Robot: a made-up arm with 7 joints.
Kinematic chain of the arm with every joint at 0, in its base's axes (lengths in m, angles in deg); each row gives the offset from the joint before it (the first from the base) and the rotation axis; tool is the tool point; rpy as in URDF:
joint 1: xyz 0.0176 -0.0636 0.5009 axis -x
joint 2: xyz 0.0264 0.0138 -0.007 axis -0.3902 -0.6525 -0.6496
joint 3: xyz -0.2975 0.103 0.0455 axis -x
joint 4: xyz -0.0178 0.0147 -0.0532 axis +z
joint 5: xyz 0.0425 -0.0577 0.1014 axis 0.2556 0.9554 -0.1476
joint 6: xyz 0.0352 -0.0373 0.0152 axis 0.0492 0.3 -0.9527
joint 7: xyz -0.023 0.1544 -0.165 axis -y
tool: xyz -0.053 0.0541 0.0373 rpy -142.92 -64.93 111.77
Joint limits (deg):
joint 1: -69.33..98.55
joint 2: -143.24..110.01
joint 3: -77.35..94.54
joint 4: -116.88..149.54
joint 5: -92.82..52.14
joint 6: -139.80..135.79
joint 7: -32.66..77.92
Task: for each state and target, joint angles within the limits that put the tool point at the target. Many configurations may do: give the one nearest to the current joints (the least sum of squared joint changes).
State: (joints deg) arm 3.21 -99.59 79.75 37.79 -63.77 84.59 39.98
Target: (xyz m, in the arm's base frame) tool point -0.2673 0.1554 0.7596
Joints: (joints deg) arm 31.71 -76.76 56.21 51.20 -83.86 99.15 40.07
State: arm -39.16 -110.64 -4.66 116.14 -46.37 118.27 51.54
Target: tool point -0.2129 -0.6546 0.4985
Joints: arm -60.34 -84.35 8.68 135.38 -40.64 119.34 57.99
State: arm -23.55 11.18 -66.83 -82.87 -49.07 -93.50 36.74
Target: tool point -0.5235 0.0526 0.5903
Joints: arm -30.85 -14.83 -73.85 -101.14 -46.38 -100.02 34.59
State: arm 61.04 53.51 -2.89 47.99 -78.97 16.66 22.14
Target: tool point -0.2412 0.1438 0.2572
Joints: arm 47.09 0.92 -5.12 49.82 -72.06 12.21 13.63
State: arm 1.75 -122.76 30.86 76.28 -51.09 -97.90 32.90
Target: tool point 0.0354 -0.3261 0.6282
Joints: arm -12.92 -143.24 10.18 91.59 -50.80 -72.73 21.78
